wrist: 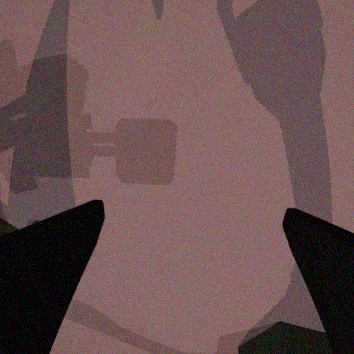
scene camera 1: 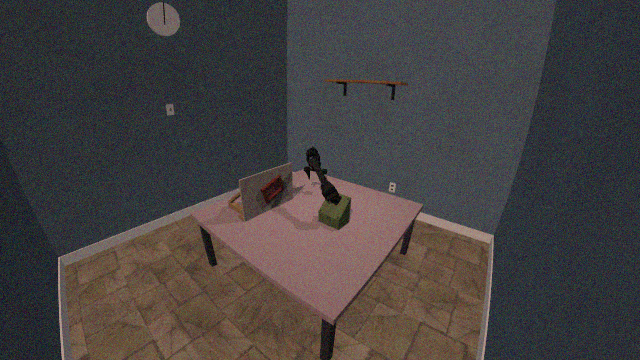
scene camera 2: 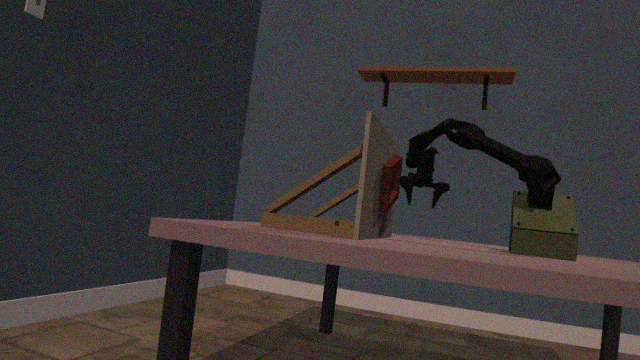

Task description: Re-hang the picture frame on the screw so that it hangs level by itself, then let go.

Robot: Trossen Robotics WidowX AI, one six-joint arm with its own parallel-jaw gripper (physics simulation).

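Frame: origin at the arm's base, x back, y right, z up, level; centimetres.
Seen in the pictures: gripper, fingertip midpoint: point(wrist: 195, 213) point(scene camera 1: 314, 180) point(scene camera 2: 421, 206); arm's base, link origin: point(scene camera 1: 335, 199) point(scene camera 2: 540, 202).
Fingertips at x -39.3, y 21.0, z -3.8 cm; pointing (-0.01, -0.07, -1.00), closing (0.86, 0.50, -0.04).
Observation:
Pixels of each thing's top centre, then the offset from my fingertips to it. "spot": a spot on its surface instead.
- upright grey board, surface spot: point(scene camera 2: 366, 175) spot: dx -1.5, dy -65.5, dz +3.3 cm
- wooden base, surface spot: point(scene camera 2: 305, 223) spot: dx -16.5, dy -64.3, dz -9.9 cm
The red picture frame point(scene camera 1: 271, 182) point(scene camera 2: 391, 167) is against the front of the upright grey board point(scene camera 1: 249, 197) point(scene camera 2: 366, 175). In scene camera 1 it looks tilted, but perspective makes its exact angle hard to tell. The screw cannot be made out. My gripper point(scene camera 1: 317, 175) point(scene camera 2: 422, 204) point(wrist: 195, 213) is open and empty, its fingers pointing down above the table. In scene camera 2 it appears just right of the frame, apart from it, with its fingertips near the height of the frame's lower part. The frame does not show in the wrist view.
Wooden braces point(scene camera 2: 315, 179) and a wooden base point(scene camera 2: 305, 223) stand behind the board. My arm rises from a green block point(scene camera 1: 334, 215) point(scene camera 2: 543, 227) on the pink table point(scene camera 1: 320, 270) point(scene camera 2: 450, 265). A wall shelf point(scene camera 1: 367, 81) point(scene camera 2: 435, 75) is in the background. Shadows cross the table in the wrist view.

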